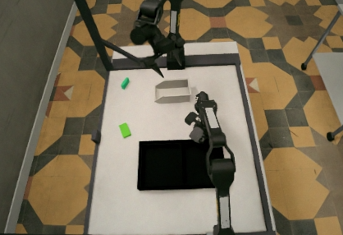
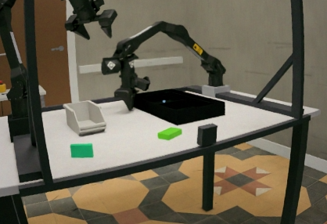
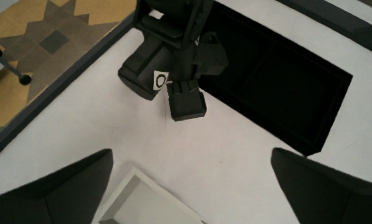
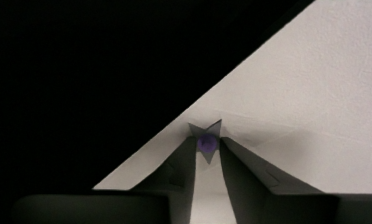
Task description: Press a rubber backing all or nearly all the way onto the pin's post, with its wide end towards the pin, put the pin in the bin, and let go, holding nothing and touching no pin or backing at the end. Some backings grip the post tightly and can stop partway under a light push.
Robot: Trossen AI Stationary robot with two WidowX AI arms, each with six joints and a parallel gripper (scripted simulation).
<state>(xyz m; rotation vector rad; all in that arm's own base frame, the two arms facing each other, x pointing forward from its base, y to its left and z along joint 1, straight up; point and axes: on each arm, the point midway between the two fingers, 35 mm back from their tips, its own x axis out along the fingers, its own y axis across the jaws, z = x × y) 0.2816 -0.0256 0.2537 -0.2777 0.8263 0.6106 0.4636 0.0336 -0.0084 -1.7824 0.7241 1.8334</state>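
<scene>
Now: right hand 30 mm above the white star-shaped pin. From my right hand the other things lie so: grey bin (100 mm behind, 250 mm to the left); then black tray (130 mm behind, 120 mm to the right, 20 mm below).
My left hand is 320 mm above the white star-shaped pin, 190 mm to the left of it and 120 mm short of it. The rest, counted from my left hand: grey bin (290 mm below, 60 mm to the left, 10 mm ahead); then black tray (310 mm to the right, 310 mm below, 20 mm behind).
</scene>
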